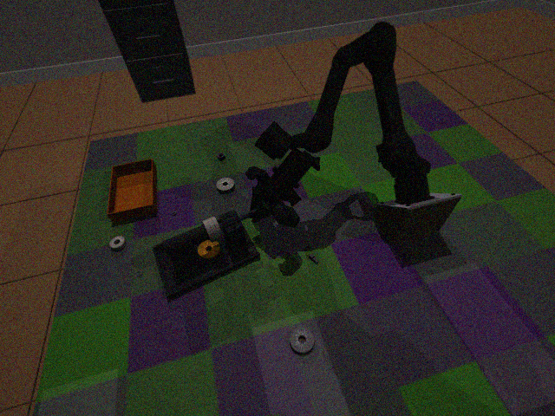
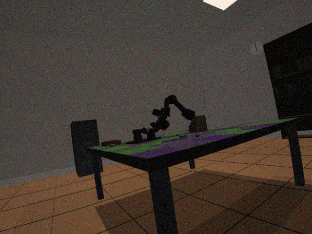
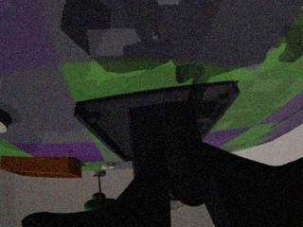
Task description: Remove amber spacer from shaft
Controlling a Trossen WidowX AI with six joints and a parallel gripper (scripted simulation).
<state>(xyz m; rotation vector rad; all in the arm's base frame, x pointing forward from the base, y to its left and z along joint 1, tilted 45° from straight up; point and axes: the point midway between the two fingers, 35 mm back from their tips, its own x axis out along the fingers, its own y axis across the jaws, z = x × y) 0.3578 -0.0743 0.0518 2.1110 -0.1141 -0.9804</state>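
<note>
The dark shaft is 6 cm ahead of my gripper tip, 3 cm above it and 1 cm to the left of it. From my gripper tip the other things lie so: small nut 33 cm to the right, 5 cm below, 4 cm ahead; then amber spacer 12 cm ahead, 4 cm below, 3 cm to the left; then orange tray 31 cm ahead, 24 cm to the right, 4 cm below.
</note>
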